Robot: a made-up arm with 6 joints. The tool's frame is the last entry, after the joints.
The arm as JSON. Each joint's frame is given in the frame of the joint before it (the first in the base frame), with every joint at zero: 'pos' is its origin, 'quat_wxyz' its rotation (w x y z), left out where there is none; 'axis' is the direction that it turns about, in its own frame. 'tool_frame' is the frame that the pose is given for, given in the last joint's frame.
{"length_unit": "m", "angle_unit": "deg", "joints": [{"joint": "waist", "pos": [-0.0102, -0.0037, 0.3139], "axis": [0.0, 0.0, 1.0]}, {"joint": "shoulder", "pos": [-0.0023, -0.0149, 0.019], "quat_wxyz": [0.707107, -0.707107, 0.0, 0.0], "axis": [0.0, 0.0, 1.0]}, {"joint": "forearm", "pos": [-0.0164, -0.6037, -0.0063], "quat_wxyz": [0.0, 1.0, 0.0, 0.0], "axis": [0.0, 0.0, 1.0]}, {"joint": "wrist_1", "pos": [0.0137, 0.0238, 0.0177], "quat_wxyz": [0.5, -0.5, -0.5, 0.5], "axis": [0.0, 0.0, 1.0]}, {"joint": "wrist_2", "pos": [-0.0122, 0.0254, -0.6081], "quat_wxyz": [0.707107, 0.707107, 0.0, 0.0], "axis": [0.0, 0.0, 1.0]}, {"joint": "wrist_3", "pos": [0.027, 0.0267, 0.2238], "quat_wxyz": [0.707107, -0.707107, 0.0, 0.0], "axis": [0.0, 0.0, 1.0]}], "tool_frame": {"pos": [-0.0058, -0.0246, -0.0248], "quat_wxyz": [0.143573, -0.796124, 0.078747, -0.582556]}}
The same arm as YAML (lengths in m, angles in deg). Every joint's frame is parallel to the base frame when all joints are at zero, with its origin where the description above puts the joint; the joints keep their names.
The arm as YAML. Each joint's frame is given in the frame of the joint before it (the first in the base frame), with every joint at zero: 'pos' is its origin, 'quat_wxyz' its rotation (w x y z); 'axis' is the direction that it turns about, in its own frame. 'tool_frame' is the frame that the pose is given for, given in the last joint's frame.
length_unit: m
angle_unit: deg
joints:
  - joint: waist
    pos: [-0.0102, -0.0037, 0.3139]
    quat_wxyz: [1.0, 0.0, 0.0, 0.0]
    axis: "+z"
  - joint: shoulder
    pos: [-0.0023, -0.0149, 0.019]
    quat_wxyz: [1.0, 0.0, 0.0, 0.0]
    axis: "+y"
  - joint: forearm
    pos: [-0.0164, -0.0063, 0.6037]
    quat_wxyz: [1.0, 0.0, 0.0, 0.0]
    axis: "-y"
  - joint: wrist_1
    pos: [0.0137, -0.0177, 0.0238]
    quat_wxyz: [1.0, 0.0, 0.0, 0.0]
    axis: "-x"
  - joint: wrist_2
    pos: [0.6081, 0.0254, -0.0122]
    quat_wxyz: [1.0, 0.0, 0.0, 0.0]
    axis: "-y"
  - joint: wrist_3
    pos: [-0.0267, -0.2238, 0.027]
    quat_wxyz: [1.0, 0.0, 0.0, 0.0]
    axis: "-x"
tool_frame:
  pos: [0.0248, -0.0246, -0.0058]
  quat_wxyz: [0.157204, -0.151015, -0.045839, -0.974874]

